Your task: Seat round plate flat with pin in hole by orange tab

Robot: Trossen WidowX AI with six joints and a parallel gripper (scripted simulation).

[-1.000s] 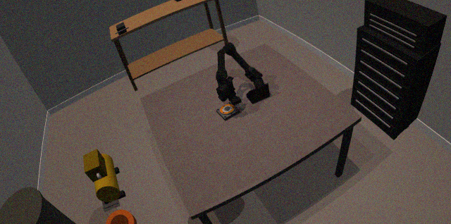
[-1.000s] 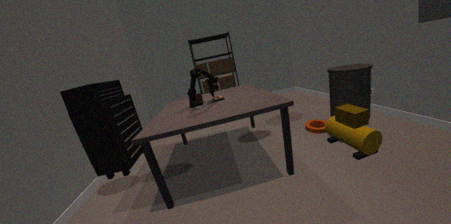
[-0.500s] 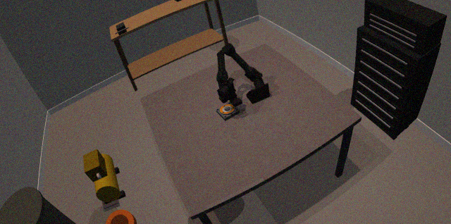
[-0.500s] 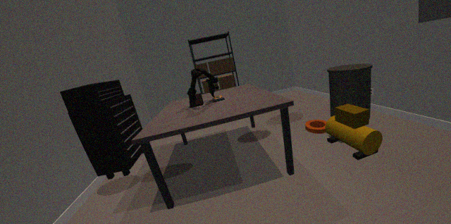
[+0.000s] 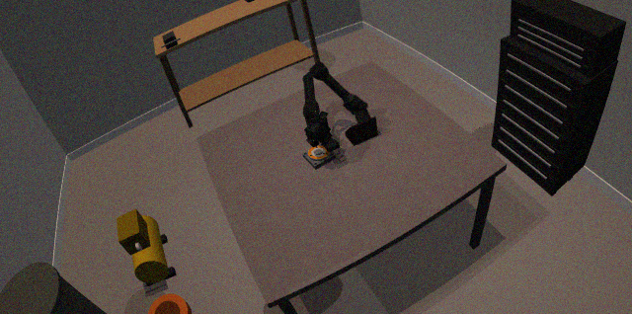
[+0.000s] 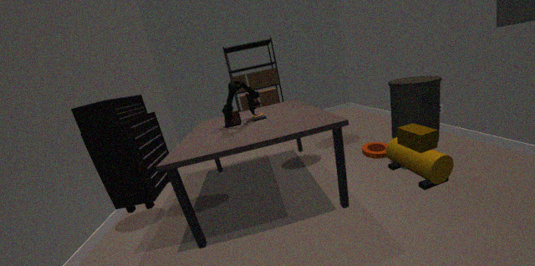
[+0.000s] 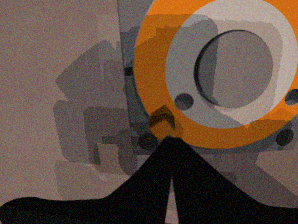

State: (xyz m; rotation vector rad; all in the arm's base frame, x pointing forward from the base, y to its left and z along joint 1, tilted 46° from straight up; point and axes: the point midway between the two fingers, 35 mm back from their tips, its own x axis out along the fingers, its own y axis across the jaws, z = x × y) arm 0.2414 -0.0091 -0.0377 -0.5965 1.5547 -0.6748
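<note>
My gripper tip is now 40 mm short of the grey square base, 30 mm to the left of it and 20 mm above it.
</note>
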